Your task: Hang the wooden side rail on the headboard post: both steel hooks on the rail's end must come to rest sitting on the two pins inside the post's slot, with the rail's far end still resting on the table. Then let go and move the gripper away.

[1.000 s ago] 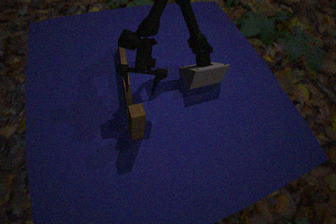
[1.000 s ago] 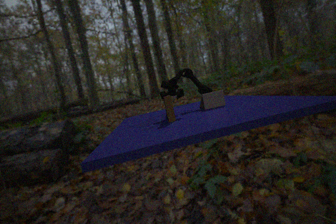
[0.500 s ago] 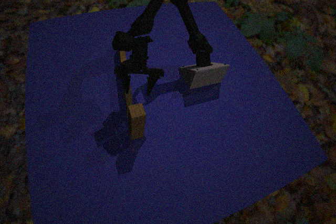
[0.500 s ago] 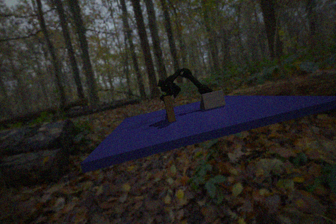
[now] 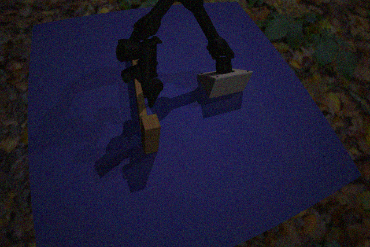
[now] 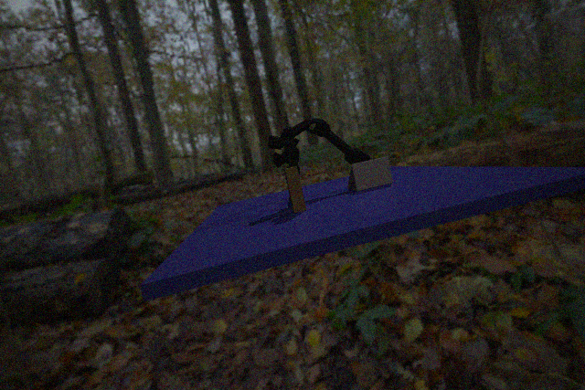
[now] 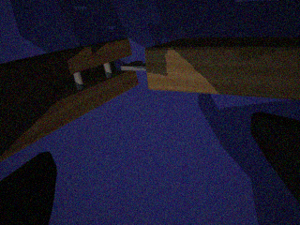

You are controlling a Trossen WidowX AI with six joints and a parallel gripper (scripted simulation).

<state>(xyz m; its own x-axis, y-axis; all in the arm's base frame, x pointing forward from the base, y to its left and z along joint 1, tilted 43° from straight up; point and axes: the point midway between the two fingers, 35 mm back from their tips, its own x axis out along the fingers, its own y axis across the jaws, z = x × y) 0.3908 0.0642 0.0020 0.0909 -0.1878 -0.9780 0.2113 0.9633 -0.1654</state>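
My gripper tip is 10 cm to the right of the wooden headboard post, 4 cm short of it and 4 cm above it.
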